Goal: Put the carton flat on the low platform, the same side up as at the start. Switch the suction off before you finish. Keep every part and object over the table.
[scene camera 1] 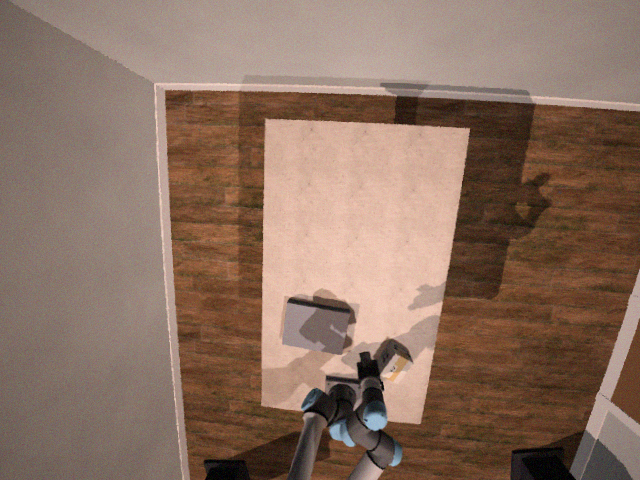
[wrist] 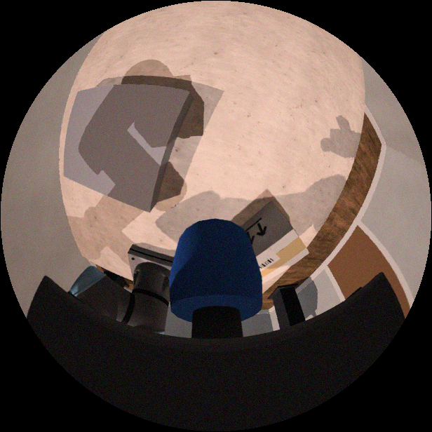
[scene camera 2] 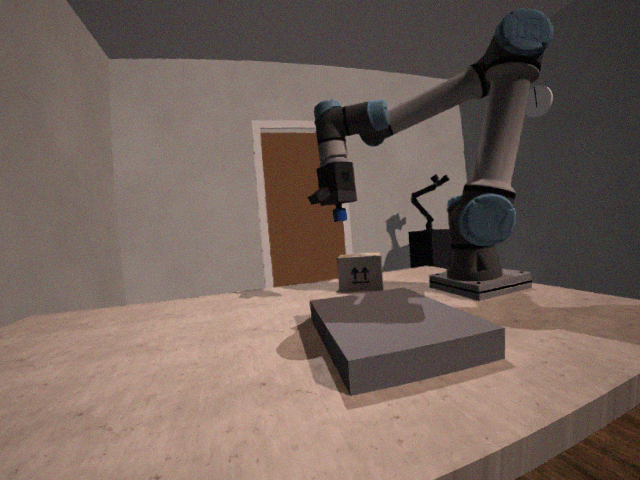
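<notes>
The carton stands on the table beyond the platform in scene camera 2, with the two printed arrows on its side pointing up. Its top has a yellowish strip. The low grey platform lies flat on the table, apart from the carton, with the arm's shadow across its top. My gripper, a blue suction cup, points down and hangs in the air, higher than the carton, touching nothing; it is open and holds nothing. In the wrist view it partly hides the carton.
The arm's base plate stands on the table near the carton and platform. The table edge runs along the near right in scene camera 2. Dark stands are beyond the table.
</notes>
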